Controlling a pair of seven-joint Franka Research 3 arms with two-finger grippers.
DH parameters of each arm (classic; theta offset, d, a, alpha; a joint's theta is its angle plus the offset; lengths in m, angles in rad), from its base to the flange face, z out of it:
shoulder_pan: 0 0.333 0 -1.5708
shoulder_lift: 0 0 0 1.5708
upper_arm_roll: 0 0.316 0.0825 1.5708
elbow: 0 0 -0.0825 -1.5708
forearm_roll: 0 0.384 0 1.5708
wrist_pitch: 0 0 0.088 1.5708
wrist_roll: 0 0.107 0 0
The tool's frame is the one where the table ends.
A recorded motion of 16 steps. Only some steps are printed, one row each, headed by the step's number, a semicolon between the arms.
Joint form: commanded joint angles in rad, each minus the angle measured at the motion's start. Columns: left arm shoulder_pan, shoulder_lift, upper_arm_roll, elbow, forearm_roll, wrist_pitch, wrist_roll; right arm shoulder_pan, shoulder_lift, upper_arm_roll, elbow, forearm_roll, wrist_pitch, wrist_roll.
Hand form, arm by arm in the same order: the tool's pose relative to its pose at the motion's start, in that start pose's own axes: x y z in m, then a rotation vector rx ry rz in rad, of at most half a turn. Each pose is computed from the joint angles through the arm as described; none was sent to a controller.
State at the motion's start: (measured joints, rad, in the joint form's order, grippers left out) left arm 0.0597 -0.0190 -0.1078 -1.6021 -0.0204 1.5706 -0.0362; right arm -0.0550 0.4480 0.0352 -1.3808 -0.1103 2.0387 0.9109
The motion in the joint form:
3: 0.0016 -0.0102 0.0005 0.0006 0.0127 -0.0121 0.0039; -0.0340 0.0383 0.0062 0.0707 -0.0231 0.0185 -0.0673
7: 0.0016 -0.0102 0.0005 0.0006 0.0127 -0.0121 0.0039; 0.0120 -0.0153 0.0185 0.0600 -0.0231 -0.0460 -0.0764
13: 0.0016 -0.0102 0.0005 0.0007 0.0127 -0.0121 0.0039; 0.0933 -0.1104 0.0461 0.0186 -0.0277 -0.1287 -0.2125
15: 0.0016 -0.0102 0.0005 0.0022 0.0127 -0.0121 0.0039; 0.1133 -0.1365 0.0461 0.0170 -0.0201 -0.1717 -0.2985
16: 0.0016 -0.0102 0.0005 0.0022 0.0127 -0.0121 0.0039; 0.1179 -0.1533 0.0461 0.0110 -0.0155 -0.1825 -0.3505
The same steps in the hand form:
3: -0.0042 -0.0022 -0.0047 0.0138 -0.0009 0.0018; 0.0277 0.0036 -0.0052 0.0208 0.0499 -0.0452
7: -0.0042 -0.0022 -0.0047 0.0138 -0.0009 0.0018; -0.0061 -0.0139 -0.0370 0.0174 0.0293 -0.1046
13: -0.0042 -0.0022 -0.0048 0.0138 -0.0008 0.0018; -0.0725 -0.0382 -0.0856 0.0161 0.0039 -0.3407
15: -0.0042 -0.0022 -0.0055 0.0137 0.0007 0.0019; -0.0866 -0.0391 -0.1009 0.0094 -0.0128 -0.4419
16: -0.0042 -0.0022 -0.0055 0.0137 0.0007 0.0019; -0.0908 -0.0374 -0.1092 0.0126 -0.0150 -0.4964

